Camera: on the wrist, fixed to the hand. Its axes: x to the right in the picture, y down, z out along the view.
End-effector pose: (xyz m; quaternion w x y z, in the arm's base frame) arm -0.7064 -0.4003 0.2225 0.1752 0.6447 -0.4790 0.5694
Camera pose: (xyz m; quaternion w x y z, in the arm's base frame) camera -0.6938 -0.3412 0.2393 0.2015 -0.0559 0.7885 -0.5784
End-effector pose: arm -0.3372 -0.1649 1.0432 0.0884 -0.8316 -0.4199 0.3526
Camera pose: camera -0.3409 -0.1389 1.1001 0.1655 0.9219 -0.2810 -0.2092
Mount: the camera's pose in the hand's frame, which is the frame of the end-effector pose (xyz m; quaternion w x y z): -0.0109 -0.0440 -0.0433 0.7078 -0.0322 0.1064 0.6976
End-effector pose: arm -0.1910 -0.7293 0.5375 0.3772 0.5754 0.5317 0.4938
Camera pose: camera -0.2429 -0.7374 0.5033 0.1155 -0.7135 0.0008 -0.6910
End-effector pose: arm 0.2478 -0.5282 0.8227 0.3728 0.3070 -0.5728 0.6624
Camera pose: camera 0.2917 -0.4841 0.8302 0.1274 0.2648 0.6012 -0.7431
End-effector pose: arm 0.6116 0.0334 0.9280 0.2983 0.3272 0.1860 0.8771
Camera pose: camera 0.6062 0.0538 0.8690 0.4100 -0.2584 0.0931 -0.8697
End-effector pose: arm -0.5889 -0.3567 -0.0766 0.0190 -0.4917 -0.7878 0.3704
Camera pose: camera -0.5997 -0.3515 -0.0151 0.1770 0.9376 0.2245 -0.1977
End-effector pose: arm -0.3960 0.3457 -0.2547 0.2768 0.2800 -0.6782 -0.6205
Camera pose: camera -0.3556 0.3206 -0.2955 0.7100 -0.2178 -0.6259 -0.2381
